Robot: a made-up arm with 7 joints.
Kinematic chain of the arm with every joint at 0, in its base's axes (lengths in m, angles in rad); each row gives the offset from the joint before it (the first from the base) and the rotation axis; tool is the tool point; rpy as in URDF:
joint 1: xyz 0 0 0.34 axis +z
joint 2: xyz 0 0 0 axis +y
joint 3: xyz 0 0 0.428 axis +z
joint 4: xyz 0.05 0 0 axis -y
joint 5: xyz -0.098 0 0.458 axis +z
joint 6: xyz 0 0 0 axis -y
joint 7: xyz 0.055 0 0 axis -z
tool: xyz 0 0 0 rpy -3.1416 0 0
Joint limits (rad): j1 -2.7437..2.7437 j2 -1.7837..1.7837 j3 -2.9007..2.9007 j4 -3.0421..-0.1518 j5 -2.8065..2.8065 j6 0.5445..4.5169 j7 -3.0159..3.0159
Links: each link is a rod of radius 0.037 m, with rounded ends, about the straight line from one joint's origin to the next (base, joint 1, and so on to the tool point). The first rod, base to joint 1, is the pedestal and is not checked.
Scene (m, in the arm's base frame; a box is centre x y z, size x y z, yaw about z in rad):
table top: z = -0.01
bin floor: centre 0.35 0.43 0 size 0.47 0.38 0.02 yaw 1.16
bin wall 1: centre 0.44 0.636 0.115 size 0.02 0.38 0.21 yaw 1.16
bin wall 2: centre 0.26 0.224 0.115 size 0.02 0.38 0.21 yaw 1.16
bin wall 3: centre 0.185 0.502 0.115 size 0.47 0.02 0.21 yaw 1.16
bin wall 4: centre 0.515 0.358 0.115 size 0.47 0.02 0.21 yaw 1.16
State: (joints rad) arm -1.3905 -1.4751 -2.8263 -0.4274 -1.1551 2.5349 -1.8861
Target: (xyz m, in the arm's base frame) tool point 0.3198 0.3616 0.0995
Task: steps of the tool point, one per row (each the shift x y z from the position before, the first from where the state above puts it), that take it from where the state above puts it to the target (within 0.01 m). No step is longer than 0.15 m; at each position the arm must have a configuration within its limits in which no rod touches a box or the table.
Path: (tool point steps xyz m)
1: 0.1258 0.0108 0.0234
2: 0.1259 -0.0250 0.0205
3: 0.1163 -0.0596 0.0160
4: 0.0972 -0.0900 0.0102
5: 0.0700 -0.1138 0.0040
6: 0.0362 -0.1284 -0.0025
7: -0.0014 -0.1316 -0.0088
8: 0.0146 0.0084 -0.0837
9: 0.0004 0.0004 -0.0894
10: -0.0150 -0.0088 -0.0918

